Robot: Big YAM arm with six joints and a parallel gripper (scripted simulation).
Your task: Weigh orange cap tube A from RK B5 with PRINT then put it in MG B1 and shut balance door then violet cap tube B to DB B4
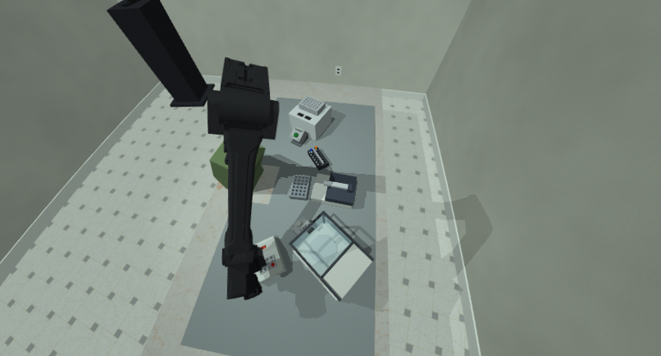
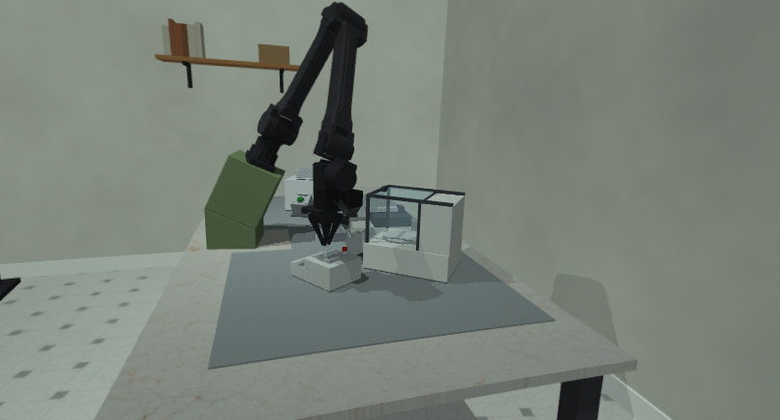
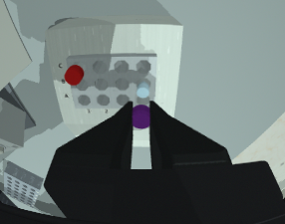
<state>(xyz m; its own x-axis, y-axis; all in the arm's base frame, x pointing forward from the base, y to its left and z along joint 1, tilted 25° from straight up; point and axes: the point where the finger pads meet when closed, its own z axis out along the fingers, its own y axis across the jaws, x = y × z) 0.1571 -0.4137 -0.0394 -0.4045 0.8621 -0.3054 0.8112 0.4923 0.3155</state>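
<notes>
My hand is 20 mm above the tube B. From my hand the other things lie so: red-capped tube (50 mm below, 50 mm ahead, 10 mm to the left); then balance pan (240 mm ahead, 70 mm to the left, 30 mm below); then dry block DB (80 mm below, 30 mm to the left, 10 mm ahead).
</notes>
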